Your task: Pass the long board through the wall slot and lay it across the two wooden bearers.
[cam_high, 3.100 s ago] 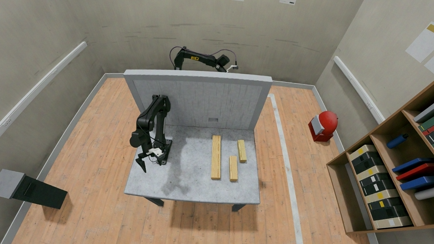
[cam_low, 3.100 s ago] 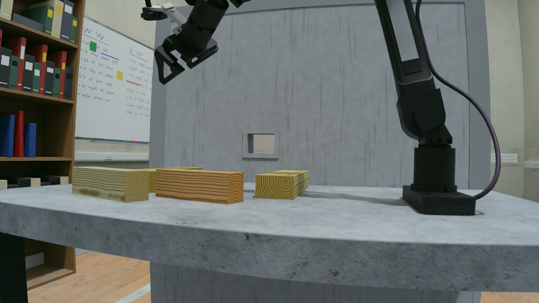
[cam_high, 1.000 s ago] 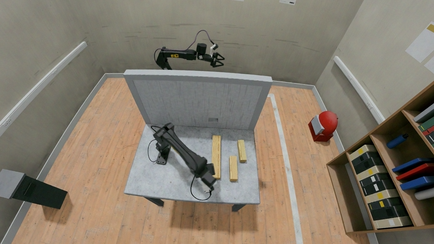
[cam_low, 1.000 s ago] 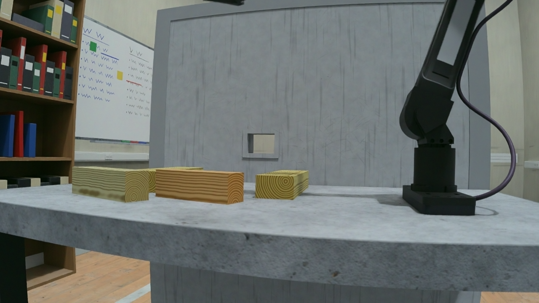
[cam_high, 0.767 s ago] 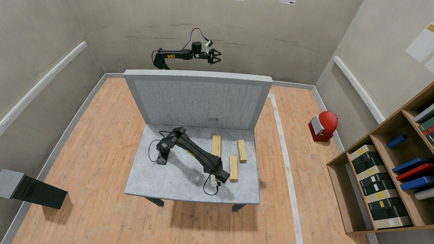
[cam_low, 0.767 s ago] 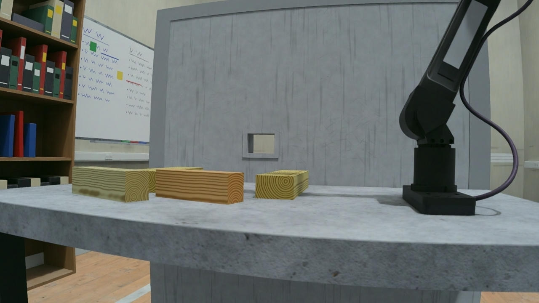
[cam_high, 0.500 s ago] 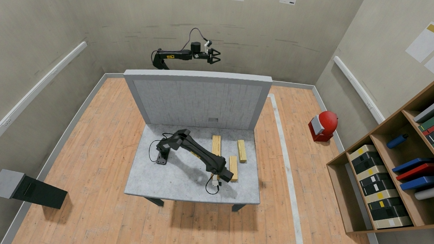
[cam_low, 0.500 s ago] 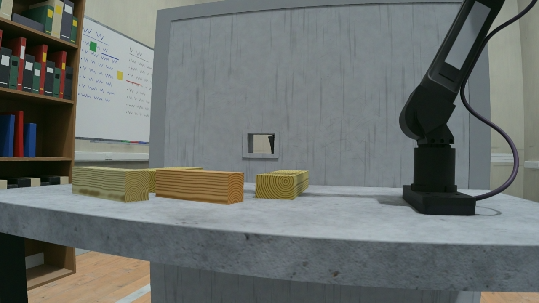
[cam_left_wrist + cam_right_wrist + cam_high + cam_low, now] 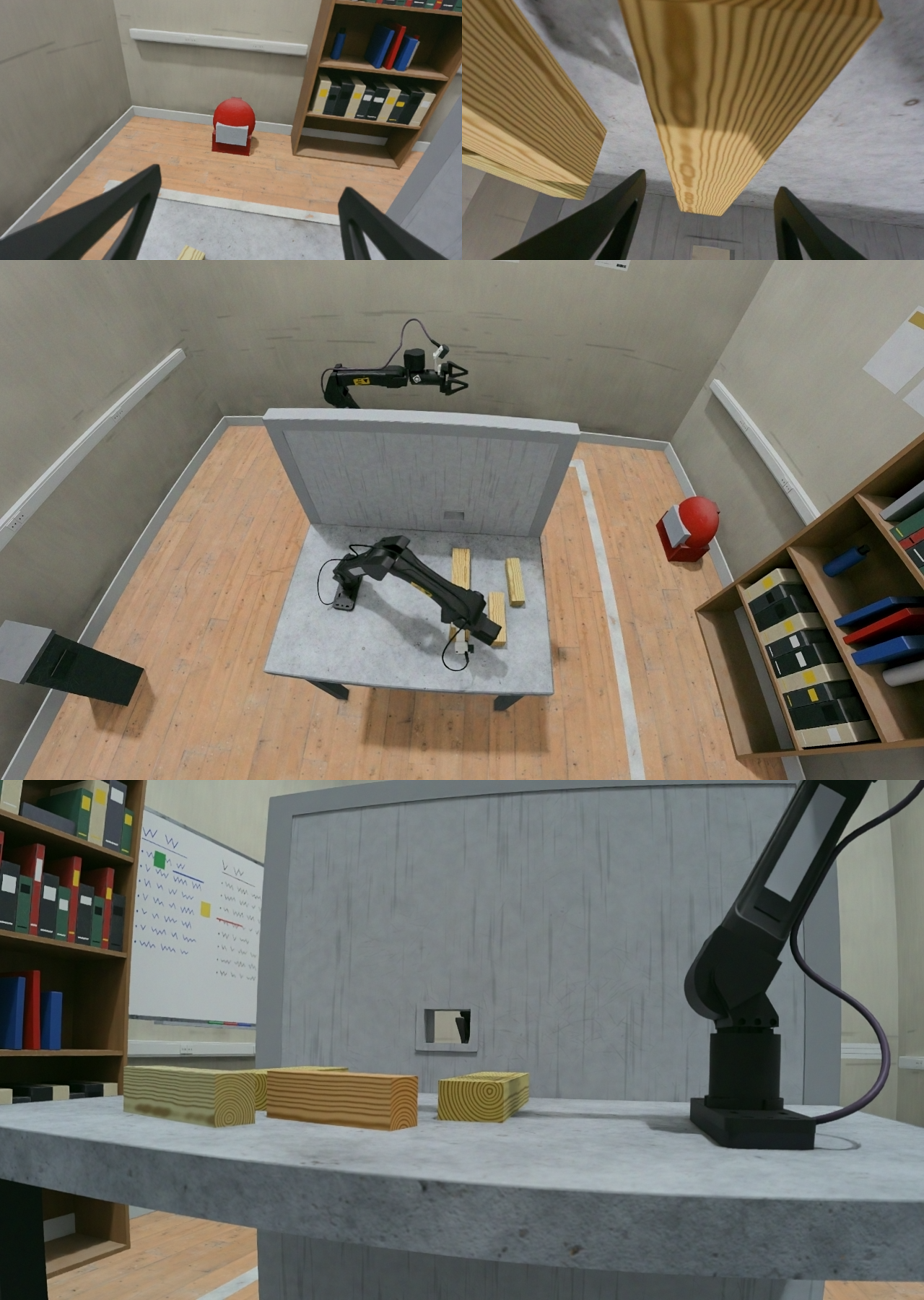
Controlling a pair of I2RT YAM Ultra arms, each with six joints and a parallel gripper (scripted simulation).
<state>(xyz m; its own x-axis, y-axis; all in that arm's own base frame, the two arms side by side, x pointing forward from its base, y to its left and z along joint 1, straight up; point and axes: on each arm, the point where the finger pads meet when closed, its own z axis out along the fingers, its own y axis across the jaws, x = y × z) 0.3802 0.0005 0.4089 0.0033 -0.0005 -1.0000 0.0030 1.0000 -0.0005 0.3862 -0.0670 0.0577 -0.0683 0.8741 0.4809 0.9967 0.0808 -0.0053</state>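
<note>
Right now the long board is 80 mm to the left of my right hand and 40 mm below it.
</note>
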